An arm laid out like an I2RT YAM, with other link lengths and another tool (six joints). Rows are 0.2 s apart.
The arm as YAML. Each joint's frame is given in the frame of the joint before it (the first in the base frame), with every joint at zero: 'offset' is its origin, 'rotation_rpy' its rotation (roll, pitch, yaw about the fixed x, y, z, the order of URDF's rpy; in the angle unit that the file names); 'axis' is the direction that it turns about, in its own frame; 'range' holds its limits. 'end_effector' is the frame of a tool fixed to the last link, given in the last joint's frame.
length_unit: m
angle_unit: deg
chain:
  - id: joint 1
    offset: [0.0, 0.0, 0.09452]
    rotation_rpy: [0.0, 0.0, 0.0]
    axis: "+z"
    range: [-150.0, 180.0]
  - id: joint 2
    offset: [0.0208, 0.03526, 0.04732]
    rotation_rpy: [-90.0, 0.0, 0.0]
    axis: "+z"
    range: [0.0, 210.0]
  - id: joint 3
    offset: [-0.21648, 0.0, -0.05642]
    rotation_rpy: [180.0, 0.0, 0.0]
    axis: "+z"
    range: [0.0, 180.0]
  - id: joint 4
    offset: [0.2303, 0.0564, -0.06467]
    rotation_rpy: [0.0, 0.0, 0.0]
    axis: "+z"
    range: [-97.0, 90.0]
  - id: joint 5
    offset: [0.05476, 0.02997, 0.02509]
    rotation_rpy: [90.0, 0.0, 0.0]
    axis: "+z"
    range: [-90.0, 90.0]
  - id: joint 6
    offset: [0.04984, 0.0, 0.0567]
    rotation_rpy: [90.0, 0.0, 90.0]
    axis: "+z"
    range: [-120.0, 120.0]
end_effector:
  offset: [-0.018, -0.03, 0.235]
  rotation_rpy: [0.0, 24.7, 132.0]
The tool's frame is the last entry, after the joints.
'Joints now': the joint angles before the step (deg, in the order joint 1, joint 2, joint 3, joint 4, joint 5, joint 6). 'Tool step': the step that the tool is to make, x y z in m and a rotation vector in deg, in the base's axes. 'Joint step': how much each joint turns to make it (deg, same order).
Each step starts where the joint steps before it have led.
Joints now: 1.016 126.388 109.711 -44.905 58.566 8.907
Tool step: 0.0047 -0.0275 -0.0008 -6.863 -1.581 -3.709
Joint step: -1.143 5.092 -0.045 9.061 7.231 -2.702
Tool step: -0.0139 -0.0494 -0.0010 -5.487 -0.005 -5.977
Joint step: -4.518 3.998 -0.079 9.226 5.336 -5.278
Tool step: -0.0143 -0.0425 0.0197 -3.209 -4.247 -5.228
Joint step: -4.454 0.320 -0.064 8.763 2.517 -3.964
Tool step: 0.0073 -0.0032 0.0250 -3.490 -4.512 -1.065
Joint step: 0.193 -0.022 -0.092 10.046 2.708 -5.146
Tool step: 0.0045 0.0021 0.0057 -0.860 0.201 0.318
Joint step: 0.347 0.018 0.025 2.974 0.500 -3.134
